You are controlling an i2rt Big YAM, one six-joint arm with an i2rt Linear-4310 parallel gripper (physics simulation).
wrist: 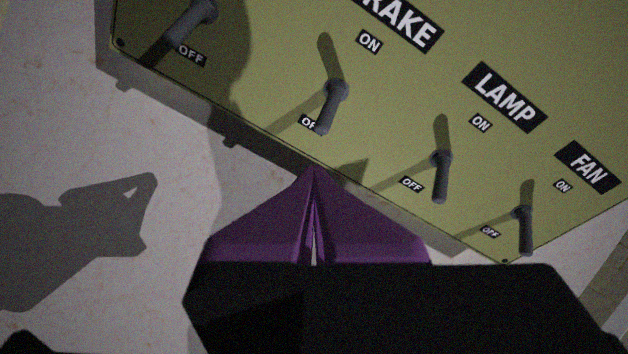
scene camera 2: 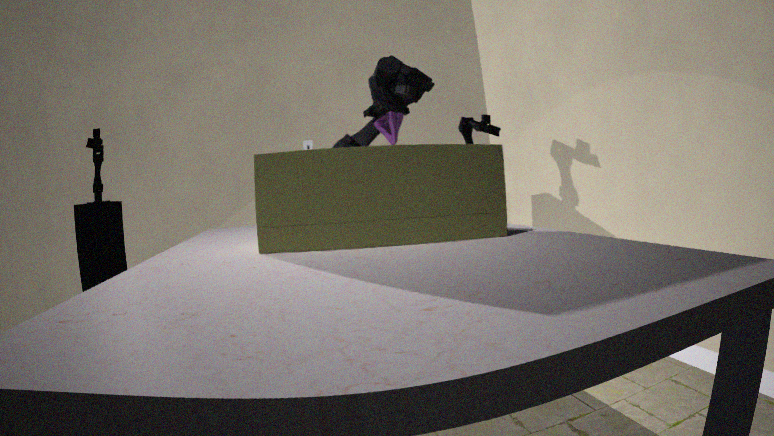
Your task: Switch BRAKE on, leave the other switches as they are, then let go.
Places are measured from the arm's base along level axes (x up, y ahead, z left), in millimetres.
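Pixels of known places: gripper, fingertip midpoint: (wrist: 314,177) (scene camera 2: 394,143).
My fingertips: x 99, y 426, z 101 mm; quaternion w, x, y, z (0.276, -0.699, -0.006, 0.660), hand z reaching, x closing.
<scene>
For each thing: its top centre in the pictures, then the offset to it from my fingertips. "spot": a spot on its surface instead. Level surfaces: height alone.
- BRAKE lever at a spot on its surface: (wrist: 332,107) spot: dy +38, dx -95, dz -13 mm
- LAMP lever at a spot on its surface: (wrist: 440,177) spot: dy +20, dx -97, dz -127 mm
- FAN lever at a spot on its surface: (wrist: 524,231) spot: dy +4, dx -98, dz -245 mm
- pale table at its surface level: dx -214 mm
My gripper (scene camera 2: 393,143) (wrist: 314,177) is shut and empty, its purple fingertips together. In the wrist view the tips appear at the panel's lower edge, below the BRAKE lever (wrist: 332,107) and apart from it. The BRAKE lever points down over its OFF label. The LAMP lever (wrist: 440,177) and the FAN lever (wrist: 524,231) also point down, on their OFF side. Another lever (wrist: 187,27) at the upper left points down toward the box edge near its OFF label. The box (scene camera 2: 379,194) (wrist: 390,90) is olive green; in the scene view its back hides the levers.
The box stands on a pale table (scene camera 2: 216,335). Black arms stand beyond the table, one on a dark pedestal (scene camera 2: 100,243) at the left and one (scene camera 2: 479,127) behind the box at the right. The arm's shadow falls on the table in the wrist view.
</scene>
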